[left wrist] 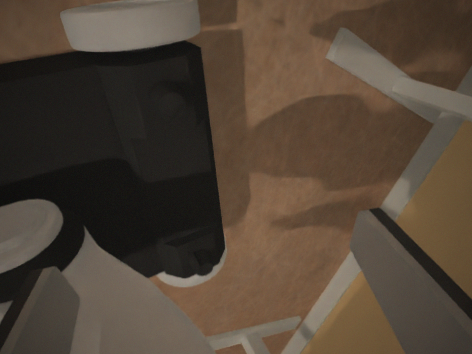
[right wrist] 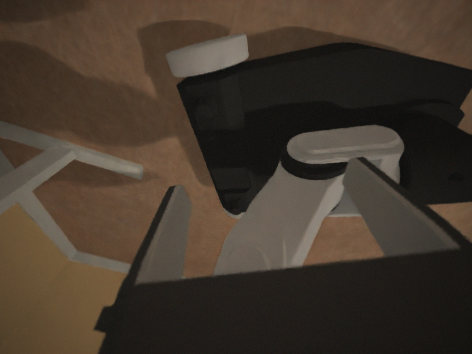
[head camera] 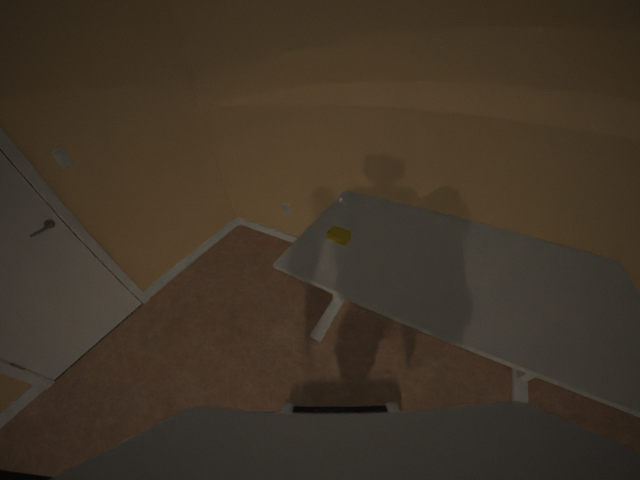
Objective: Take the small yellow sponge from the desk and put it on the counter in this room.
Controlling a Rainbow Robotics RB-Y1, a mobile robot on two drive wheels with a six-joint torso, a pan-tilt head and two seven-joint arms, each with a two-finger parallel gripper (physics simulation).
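Places are measured from the robot's base along level axes (x ahead, y left, z up), in metres.
Pixels of known places: left gripper, fingertip midpoint: (left wrist: 216, 255); right gripper, fingertip midpoint: (right wrist: 263, 183).
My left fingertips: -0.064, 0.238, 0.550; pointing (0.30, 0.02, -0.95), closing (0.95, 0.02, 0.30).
Behind a point stands the place of what it marks, as x, y, z.
The small yellow sponge (head camera: 339, 235) {0.678, -0.026, 0.766} lies on the grey desk (head camera: 392, 258) {0.556, -0.261, 0.721}, near its left end, in the head view. The counter does not show in these views. My left gripper (left wrist: 216, 255) {-0.064, 0.238, 0.550} is open in the left wrist view, its fingers wide apart with no object between them. My right gripper (right wrist: 263, 183) {-0.136, -0.229, 0.538} is open and empty in the right wrist view, its fingers wide apart. Both grippers hang beside my base, away from the sponge. Neither gripper shows in the head view.
A closed door (head camera: 62, 299) {0.482, 1.812, 0.472} with a lever handle (head camera: 49, 224) {0.689, 1.649, 0.934} is at the left. The desk's foot (head camera: 326, 320) stands on the brown floor (head camera: 206, 335) {0.519, 0.943, 0.001} in front of me. A wall (head camera: 413, 139) {1.057, -0.444, 1.093} stands behind the desk. My black base (left wrist: 165, 150) {-0.013, 0.083, 0.191} (right wrist: 300, 90) {-0.213, -0.166, 0.170} shows in both wrist views.
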